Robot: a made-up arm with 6 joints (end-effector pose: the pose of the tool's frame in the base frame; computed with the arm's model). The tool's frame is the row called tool. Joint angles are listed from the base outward.
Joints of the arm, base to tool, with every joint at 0 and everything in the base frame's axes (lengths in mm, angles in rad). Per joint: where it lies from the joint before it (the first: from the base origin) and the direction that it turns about. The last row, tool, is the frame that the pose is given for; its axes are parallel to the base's.
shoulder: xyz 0 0 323.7 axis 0 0 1
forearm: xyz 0 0 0 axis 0 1 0
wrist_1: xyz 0 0 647.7 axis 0 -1 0
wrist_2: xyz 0 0 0 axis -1 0 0
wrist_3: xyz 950.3 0 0 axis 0 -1 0
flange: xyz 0 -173.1 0 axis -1 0 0
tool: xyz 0 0 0
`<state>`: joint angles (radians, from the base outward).
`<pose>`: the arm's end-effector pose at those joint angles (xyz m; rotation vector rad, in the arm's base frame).
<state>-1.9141 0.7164 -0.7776 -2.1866 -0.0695 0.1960</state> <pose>-0.0261 -0.3702 -0.1462 -1.8702 0.8361 1.7508</pose>
Working (the frame after each row of the table, in the pose's form):
after shoulder: 0.0000 0.0000 0.3237 0.0000 0.0000 -1.9141
after forearm: 0.0000 0.0000 0.3237 0.6815 0.4801 -1.8204
after wrist_1: -0.1432 -0.4005 0.8122 1.3906 0.9797 -1.5017
after wrist_2: -0.1432 -0.4005 0.8122 -1.6746 0.9372 1.6550
after wrist_3: -0.1677 -0.4692 -0.1353 -1.7419 0.9702 1.6058
after flange: -0.0261 -0.3702 -0.1462 -1.8702 0.8361 1.7508

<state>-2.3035 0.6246 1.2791 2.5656 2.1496 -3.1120</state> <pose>-0.6113 -0.8964 1.5024 1.4357 0.5429 -1.2423</pose>
Working (the frame after each row of the table, in the pose's form):
after shoulder: 0.0000 0.0000 0.3237 0.0000 0.0000 -2.3035
after forearm: 0.0000 0.0000 0.3237 0.7143 0.3182 -2.2123
after wrist_1: -0.2533 -0.2816 0.8491 -0.7479 -0.3331 -2.2033
after wrist_2: -0.2533 -0.2816 0.8491 1.2851 -2.2483 1.0532
after wrist_3: -0.7576 -0.8420 1.4276 -1.2486 1.2175 0.5107
after flange: -0.6113 -0.8964 1.5024 1.4357 0.5429 -1.2423

